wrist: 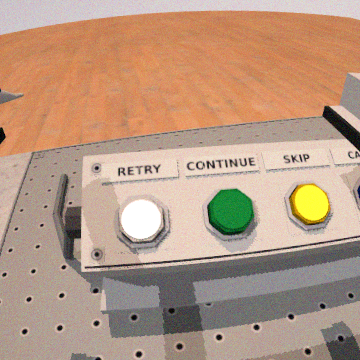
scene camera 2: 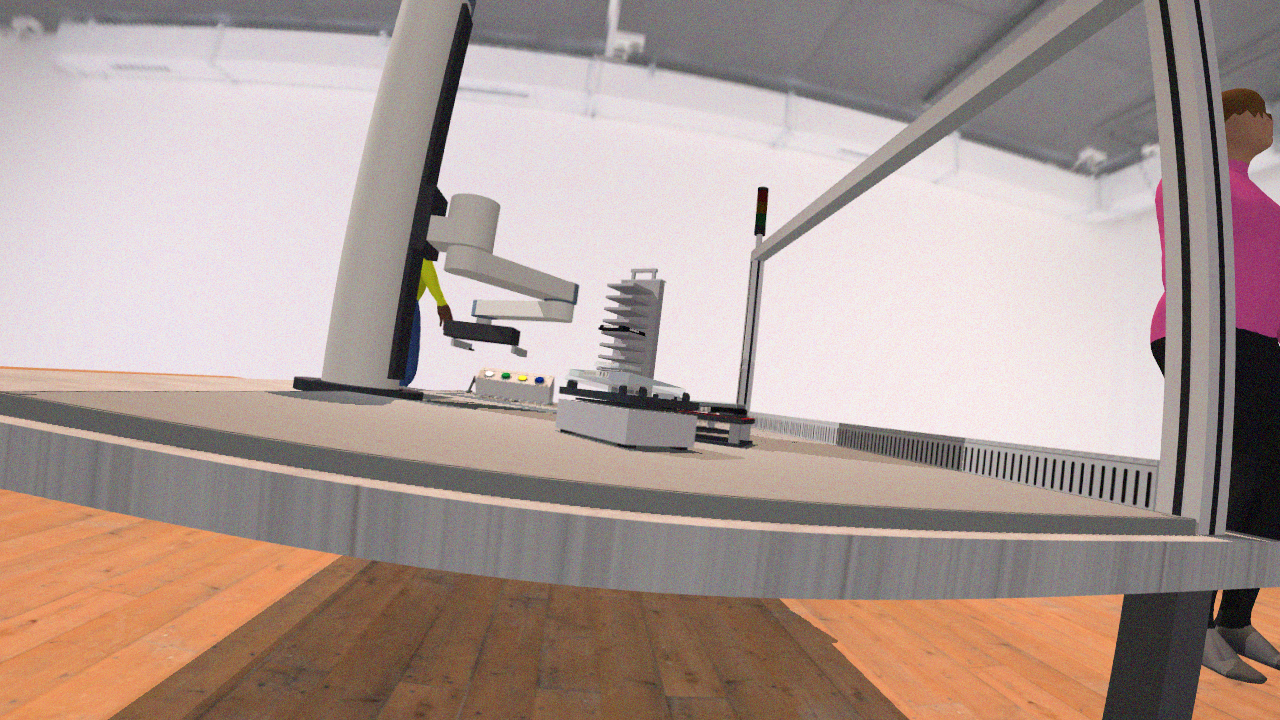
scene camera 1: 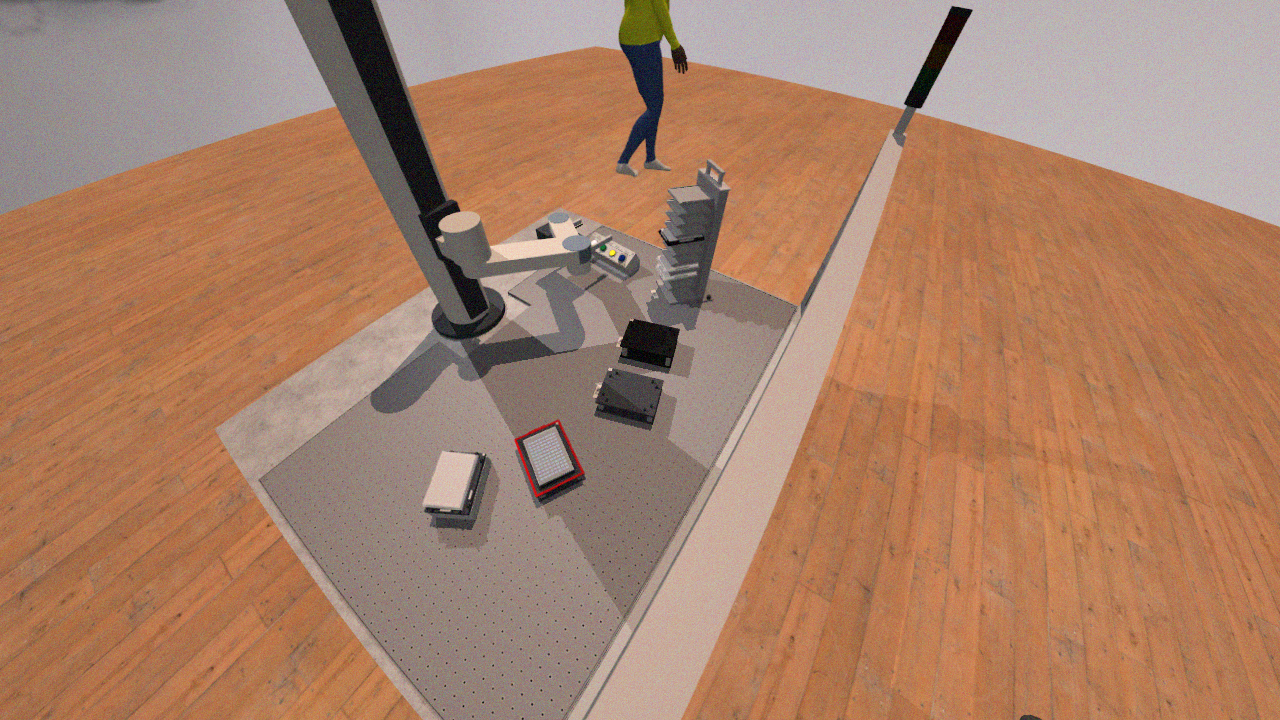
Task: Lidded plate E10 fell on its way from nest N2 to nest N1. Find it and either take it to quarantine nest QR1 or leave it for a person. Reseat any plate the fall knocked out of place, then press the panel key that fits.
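Places are measured from the arm's base along level axes (x back, y down, z right), in metres.
Pixels of known places: gripper, between the fingertips: (wrist: 164,96) (scene camera 2: 497,350) (scene camera 1: 595,229); arm's base, origin of its link: (scene camera 1: 469,313).
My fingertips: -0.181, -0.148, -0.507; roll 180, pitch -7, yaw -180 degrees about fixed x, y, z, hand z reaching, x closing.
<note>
Ahead of a thing's pixels: the offset from my fingertips to its top centre, as dx, dy, dz.
My gripper (scene camera 2: 490,348) (wrist: 164,96) is open and empty, above the key panel @(-0.061, +0.051, -0.019) (scene camera 1: 617,269) (scene camera 2: 514,390) (wrist: 180,200). The white RETRY key @(+0.016, +0.063, -0.007) (wrist: 142,220), green CONTINUE key @(-0.034, +0.060, +0.000) (wrist: 230,211) and yellow SKIP key @(-0.083, +0.063, +0.004) (wrist: 310,204) show in the wrist view; a blue key is cut off at its right edge. A pale-topped plate or block @(-0.304, +0.057, +0.924) (scene camera 1: 454,480) sits on a nest near the front left. A gridded plate @(-0.439, +0.073, +0.749) (scene camera 1: 547,454) lies in a red-edged nest beside it. Farther back are a dark grey nest @(-0.494, +0.077, +0.478) (scene camera 1: 629,394) and a black-topped one @(-0.436, +0.068, +0.284) (scene camera 1: 650,339). No label identifies E10.
A tall shelf rack (scene camera 1: 716,228) (scene camera 2: 654,331) stands beside the panel, with a dark item (scene camera 1: 682,237) (scene camera 2: 622,330) on one shelf. The arm's column (scene camera 2: 380,197) rises at the left. A person in yellow (scene camera 1: 646,71) is beyond the table; one in pink (scene camera 2: 1253,250) stands at the right.
</note>
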